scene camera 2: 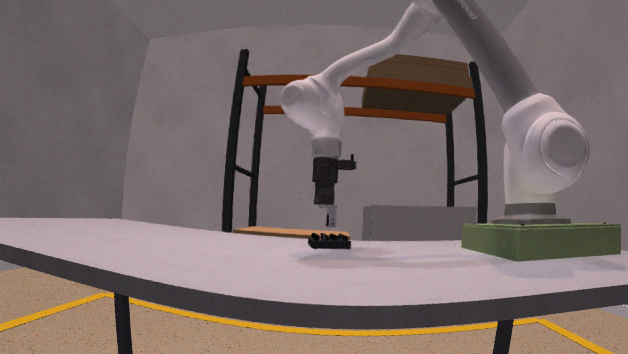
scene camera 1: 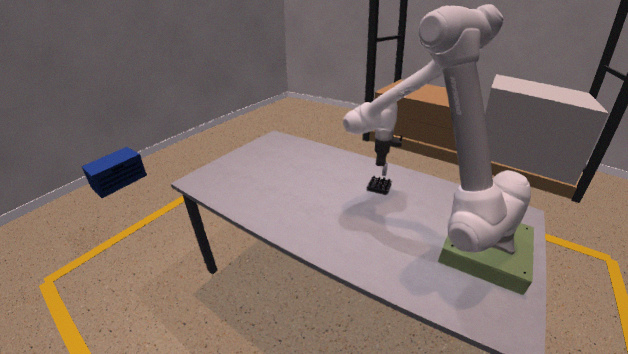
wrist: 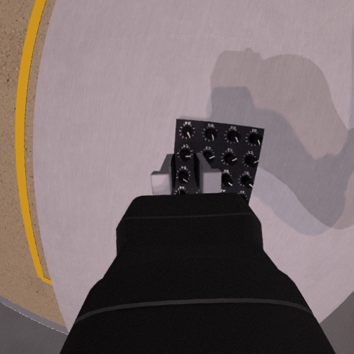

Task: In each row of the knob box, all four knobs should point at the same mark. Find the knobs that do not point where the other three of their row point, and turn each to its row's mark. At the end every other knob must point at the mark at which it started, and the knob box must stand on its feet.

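Seen in the pictures: gripper, fingertip midpoint: [scene camera 2: 330,226] [scene camera 1: 384,174]; arm's base at its link origin: [scene camera 2: 529,223].
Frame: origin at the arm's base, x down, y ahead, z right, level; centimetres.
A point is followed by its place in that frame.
The black knob box [scene camera 1: 379,185] @[x 5.6, y 56.4, z 17.6 cm] [scene camera 2: 330,243] @[x 5.8, y 56.4, z 13.1 cm] [wrist: 219,145] stands flat on the table. Its labels appear upside down in the wrist view. Row D pointers aim down or down-right in that picture; knob D4 [wrist: 187,131] is at its left end. Knob C4 [wrist: 185,153] points right; C3, C2 and C1 point right and slightly up. Knob B4 [wrist: 183,176] points down-right and shows between the fingers. B2 and B1 point down-right; B3 is hidden by a finger. Row A is mostly hidden. My gripper [scene camera 1: 384,173] @[x 1.6, y 56.2, z 22.6 cm] [scene camera 2: 331,225] @[x 1.6, y 56.2, z 22.6 cm] [wrist: 184,163] is partly open, empty, above the box.
The grey table [scene camera 1: 280,200] @[x 7.5, y 93.5, z -16.8 cm] [scene camera 2: 200,270] @[x 7.5, y 76.6, z -30.9 cm] bears the box and the green arm base [scene camera 1: 485,267] @[x 1.3, y 0.4, z -18.8 cm] [scene camera 2: 565,242] @[x 3.9, y 3.4, z -18.7 cm]. Behind the table stand a dark rack [scene camera 2: 235,150] and a light grey box [scene camera 1: 545,130]. A blue box [scene camera 1: 115,171] is at the far left, beyond the table.
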